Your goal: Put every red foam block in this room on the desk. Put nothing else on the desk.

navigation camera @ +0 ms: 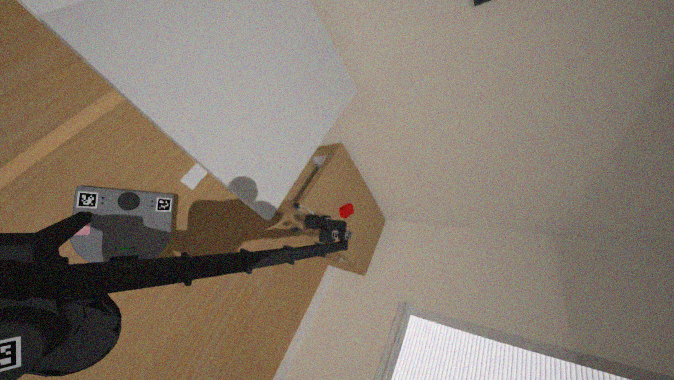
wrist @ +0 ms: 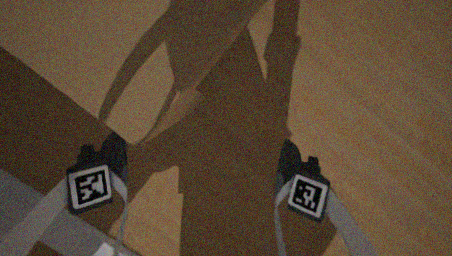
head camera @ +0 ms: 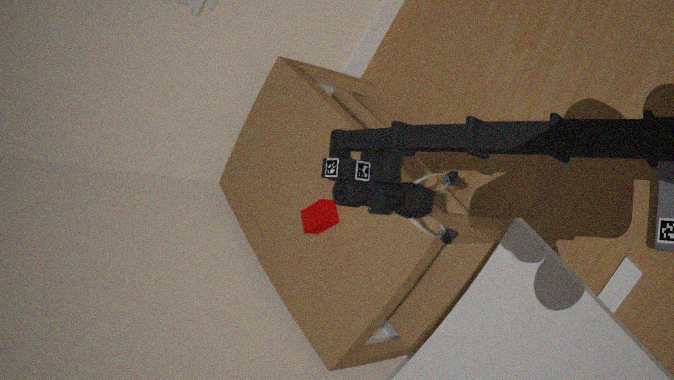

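Seen in the pictures: gripper, fingertip midpoint: (navigation camera: 292,216) (head camera: 455,208); robot's base, link origin: (navigation camera: 129,200).
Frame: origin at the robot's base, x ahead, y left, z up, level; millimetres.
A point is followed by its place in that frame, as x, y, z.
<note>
A red foam block (head camera: 320,216) {29, -1037, 495} (navigation camera: 346,210) {34, -1037, 495} rests on the top of a wooden unit (head camera: 325,295) {241, -1043, 450} (navigation camera: 345,175) {264, -1059, 450} in the room corner. My gripper (head camera: 451,207) {-17, -673, 416} (wrist: 205,154) {-17, -673, 416} is open, its two fingers wide apart with nothing between them. In the head camera view it is over the unit's edge, to the right of the block and pointing away from it. The block lies beside the wrist, on the side away from the fingertips. The block does not show in the wrist view. I cannot tell which piece of furniture is the desk.
A large white surface (head camera: 480,325) {156, -374, 720} (navigation camera: 225,90) {333, -160, 720} stands close beside the wooden unit. My arm (head camera: 530,140) {-98, -297, 771} (navigation camera: 215,265) {-99, -170, 773} reaches over the floor from my base (navigation camera: 129,201) {4, -2, 175}. A small white piece (head camera: 620,285) (navigation camera: 194,176) shows by the white surface's edge. Walls meet behind the unit.
</note>
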